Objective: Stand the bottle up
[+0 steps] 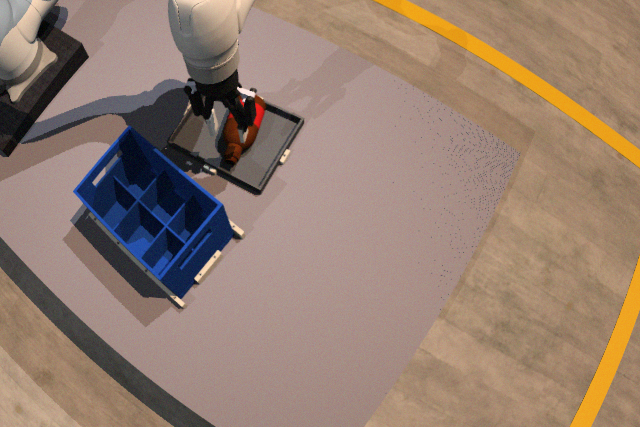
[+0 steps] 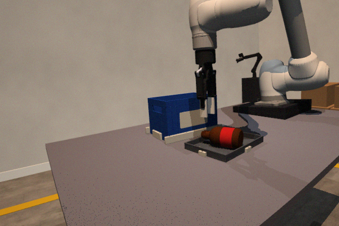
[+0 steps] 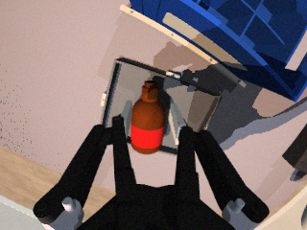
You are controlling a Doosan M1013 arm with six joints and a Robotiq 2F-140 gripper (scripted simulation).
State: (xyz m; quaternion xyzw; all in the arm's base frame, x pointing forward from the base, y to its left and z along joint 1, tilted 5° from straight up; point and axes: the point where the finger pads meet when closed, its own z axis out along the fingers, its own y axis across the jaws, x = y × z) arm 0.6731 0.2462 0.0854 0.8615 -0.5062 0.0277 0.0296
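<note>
Right now the bottle is 110 mm below my hand, 40 mm to the left of it and 20 mm behind it. The rest, counted from my hand: dark tray: 140 mm below, 50 mm behind, 40 mm to the left; blue crate: 220 mm to the right, 70 mm below, 10 mm behind.
</note>
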